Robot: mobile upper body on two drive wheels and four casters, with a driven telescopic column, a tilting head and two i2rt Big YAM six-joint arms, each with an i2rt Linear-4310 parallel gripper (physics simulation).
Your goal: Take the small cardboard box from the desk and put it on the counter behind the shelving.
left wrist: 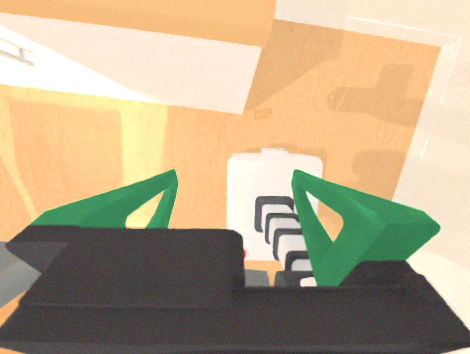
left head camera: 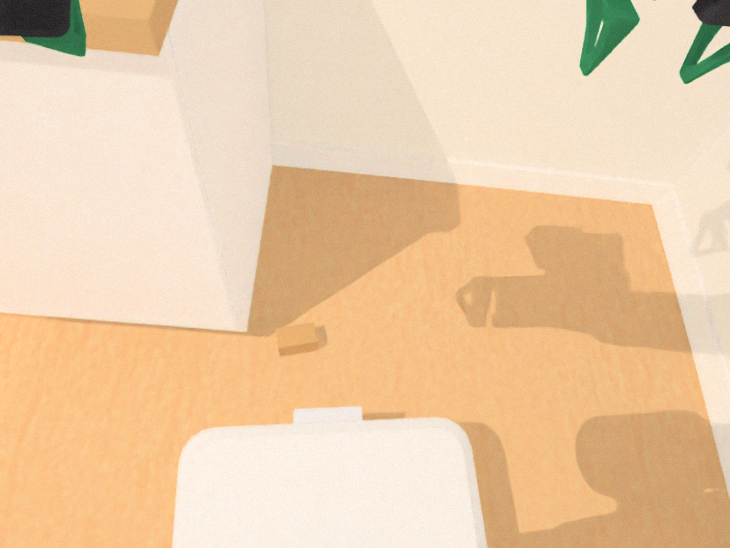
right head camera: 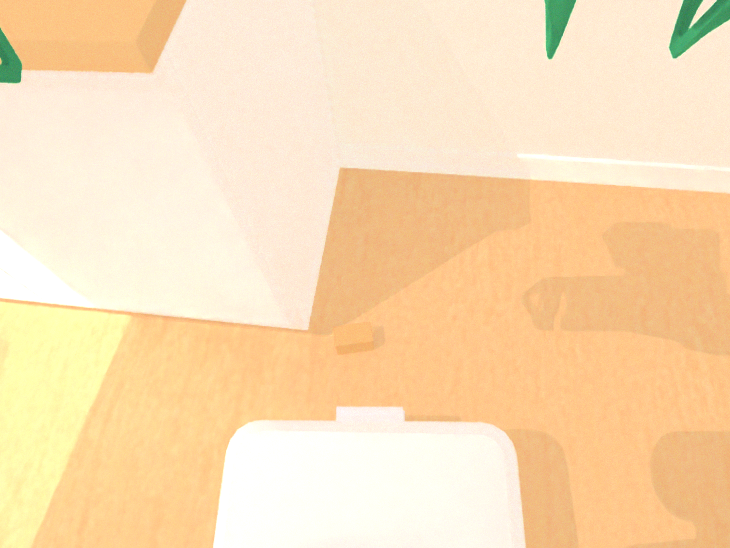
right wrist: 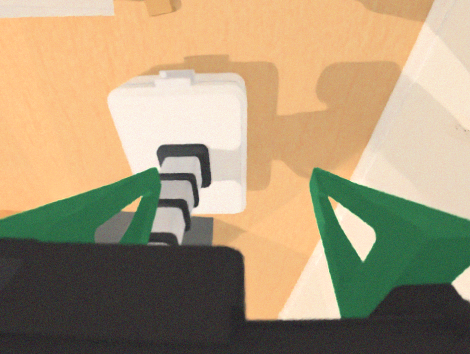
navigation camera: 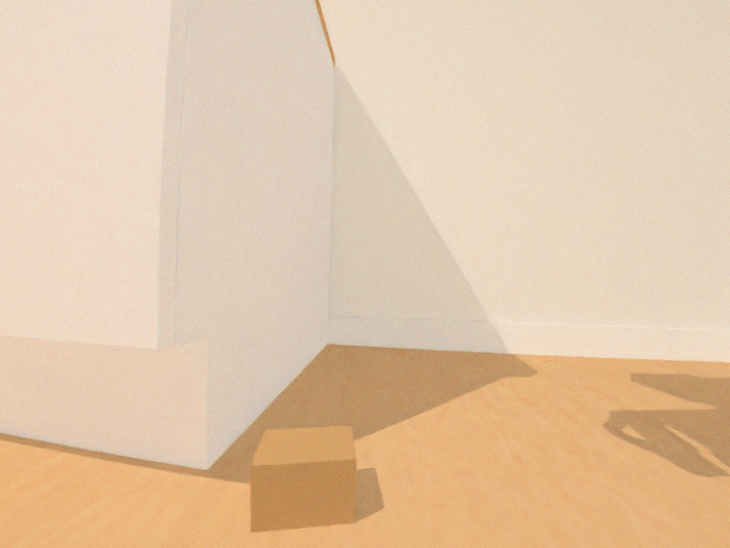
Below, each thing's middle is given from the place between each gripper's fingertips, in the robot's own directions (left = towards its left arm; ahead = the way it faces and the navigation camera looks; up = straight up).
Labels:
The small cardboard box (navigation camera: 301,477) lies 91 cm below my right hand, 28 cm to the left of it and 12 cm ahead of it.
My left gripper is now 200 mm short of the small cardboard box, 170 mm to the left of it and 980 mm above it.

